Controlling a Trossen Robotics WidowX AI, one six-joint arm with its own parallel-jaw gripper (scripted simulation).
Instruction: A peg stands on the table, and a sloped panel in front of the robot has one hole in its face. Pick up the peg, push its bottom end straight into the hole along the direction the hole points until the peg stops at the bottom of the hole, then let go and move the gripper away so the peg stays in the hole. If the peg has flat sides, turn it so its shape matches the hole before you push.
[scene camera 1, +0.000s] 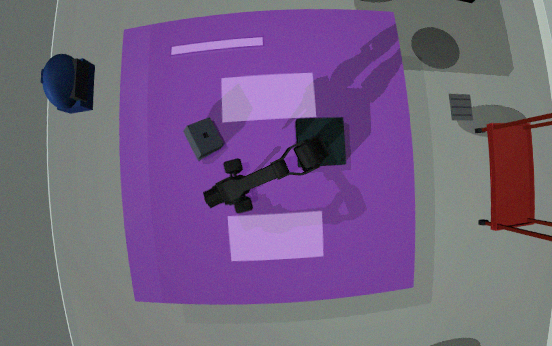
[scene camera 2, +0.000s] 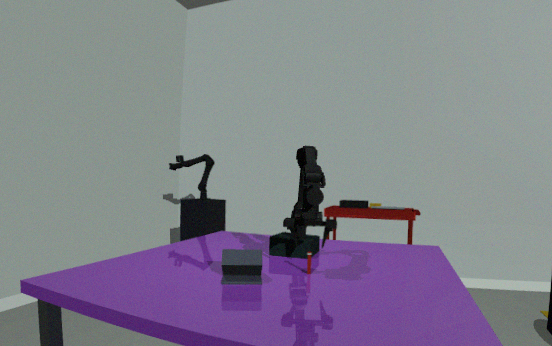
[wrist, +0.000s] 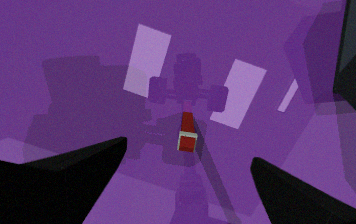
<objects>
My gripper (scene camera 2: 309, 247) is 121 cm from the lens. A dark grey sloped panel (scene camera 2: 234, 261) is 109 cm from the lens.
</objects>
